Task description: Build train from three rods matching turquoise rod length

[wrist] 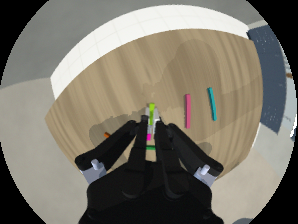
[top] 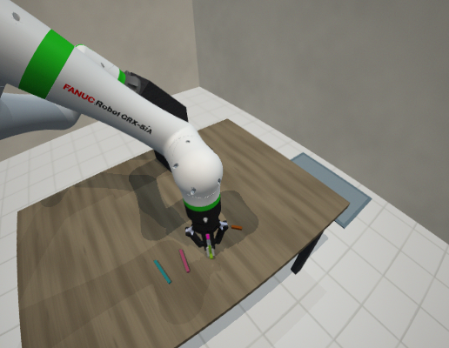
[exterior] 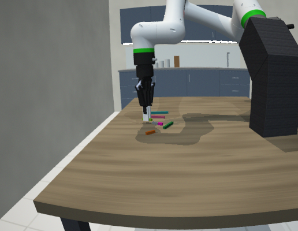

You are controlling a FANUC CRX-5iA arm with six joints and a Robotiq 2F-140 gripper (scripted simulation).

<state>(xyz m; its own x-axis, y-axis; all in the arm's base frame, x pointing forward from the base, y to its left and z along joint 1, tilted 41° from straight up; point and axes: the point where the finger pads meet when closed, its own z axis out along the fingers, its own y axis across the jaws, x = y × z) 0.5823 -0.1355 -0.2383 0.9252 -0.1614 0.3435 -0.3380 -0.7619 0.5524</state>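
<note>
The lime rod is 30 mm below my hand. Round my hand: magenta rod (60 mm behind, 40 mm below, 20 mm to the left); then pink rod (90 mm to the right, 40 mm below, 20 mm behind); then grey rod (40 mm below, 40 mm behind, 10 mm to the left).
</note>
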